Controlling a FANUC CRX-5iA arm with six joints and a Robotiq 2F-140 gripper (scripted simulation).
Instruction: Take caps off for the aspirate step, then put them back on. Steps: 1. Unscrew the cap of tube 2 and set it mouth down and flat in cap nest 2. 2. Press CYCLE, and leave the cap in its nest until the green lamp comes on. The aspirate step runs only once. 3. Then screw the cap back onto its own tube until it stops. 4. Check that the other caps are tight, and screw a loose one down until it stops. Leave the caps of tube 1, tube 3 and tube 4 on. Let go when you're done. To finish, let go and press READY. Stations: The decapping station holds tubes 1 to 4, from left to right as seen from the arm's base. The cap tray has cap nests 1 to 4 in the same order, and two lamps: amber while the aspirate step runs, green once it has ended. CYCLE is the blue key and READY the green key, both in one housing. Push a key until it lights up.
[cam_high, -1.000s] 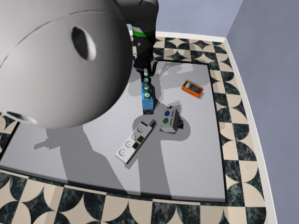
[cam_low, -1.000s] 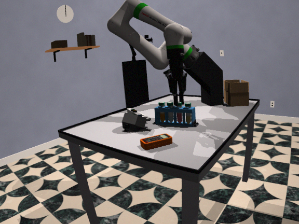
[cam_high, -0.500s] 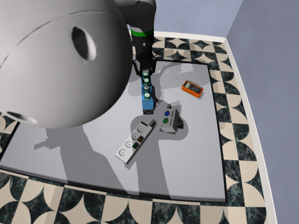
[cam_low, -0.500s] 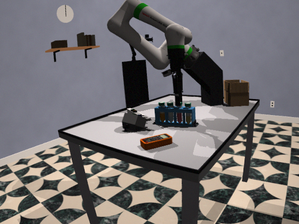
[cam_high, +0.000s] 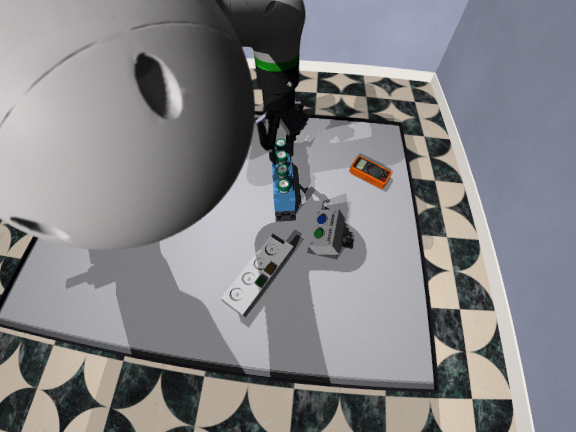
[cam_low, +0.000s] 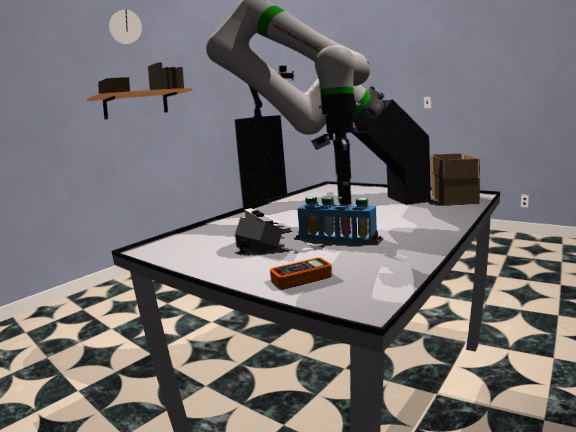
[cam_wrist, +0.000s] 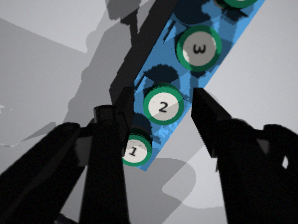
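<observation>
My hand is 30 mm above the cap. From my hand the other things lie so: green ready key 90 mm ahead, 240 mm to the right, 80 mm below; then blue cycle key 100 mm ahead, 190 mm to the right, 80 mm below; then key housing 110 mm ahead, 220 mm to the right, 90 mm below.
</observation>
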